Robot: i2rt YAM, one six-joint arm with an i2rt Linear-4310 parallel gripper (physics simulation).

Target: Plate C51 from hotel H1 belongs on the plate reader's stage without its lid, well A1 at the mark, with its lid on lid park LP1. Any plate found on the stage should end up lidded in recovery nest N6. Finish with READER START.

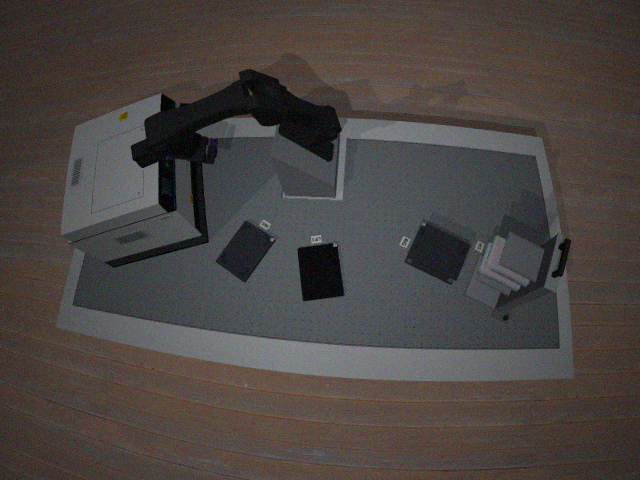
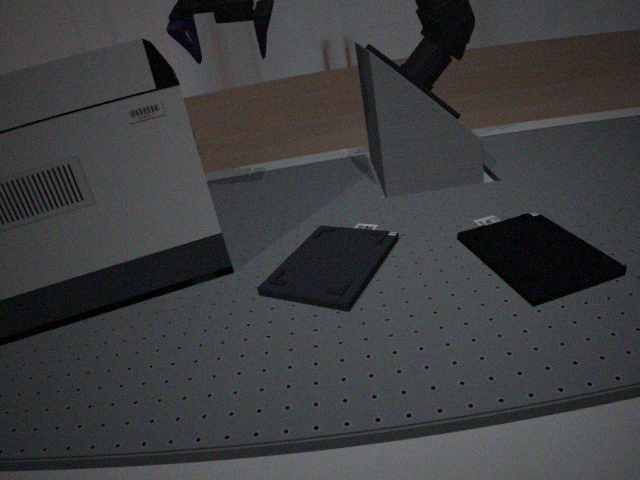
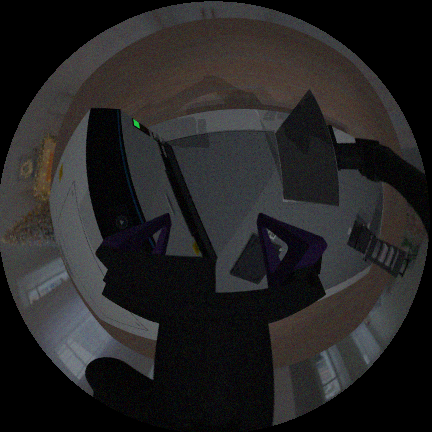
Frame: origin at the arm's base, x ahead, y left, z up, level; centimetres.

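Seen in the pictures: gripper, between the fingertips: (image 1: pixel 201 152) (image 2: pixel 231 59) (image 3: pixel 213 217); arm's base, origin of its link: (image 1: pixel 306 139) (image 2: pixel 411 83) (image 3: pixel 331 155).
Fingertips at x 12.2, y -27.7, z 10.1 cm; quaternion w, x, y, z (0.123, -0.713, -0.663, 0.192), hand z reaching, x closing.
Offsets run from my fingertips to a thing's top centre. "spot": to the spot under its first point. Level surfaces: height alone.
My gripper (image 2: pixel 232 59) (image 3: pixel 213 217) is open, its purple fingers wide apart with no object between them. It hangs high beside the front of the plate reader @[dx +5.1, dy -27.4, dz +5.2 cm] (image 1: pixel 116 170) (image 2: pixel 103 186) (image 3: pixel 145 165). One round panel button @[spot: dx -0.2, dy -10.5, dz +2.4 cm] (image 3: pixel 121 221) shows near the left finger; a green light @[spot: dx -19.2, dy -15.8, dz -5.7 cm] (image 3: pixel 136 123) is lit. The reader's stage does not show. The hotel @[spot: dx +26.4, dy +91.3, dz +5.8 cm] (image 1: pixel 550 263) at the far right holds a stack of pale and pinkish plates @[dx +22.8, dy +85.7, dz -3.5 cm] (image 1: pixel 497 258); I cannot read which is C51. Three dark nests or parks @[spot: dx +20.3, dy +11.2, dz -24.3 cm] (image 1: pixel 245 251) @[spot: dx +24.6, dy +35.1, dz -24.5 cm] (image 1: pixel 320 272) @[spot: dx +16.7, dy +69.5, dz -19.5 cm] (image 1: pixel 439 251) lie flat, with no plate visible on them; their small labels are too blurred to read surely.
A grey wedge-shaped arm mount (image 1: pixel 307 157) (image 2: pixel 423 139) (image 3: pixel 310 160) stands at the back middle, right of the reader. The perforated deck @[dz -25.5 cm] (image 1: pixel 372 315) (image 2: pixel 289 361) has a pale border (image 1: pixel 310 359). A black handle @[spot: dx +24.8, dy +94.2, dz +5.9 cm] (image 1: pixel 560 257) stands at the hotel's outer side.
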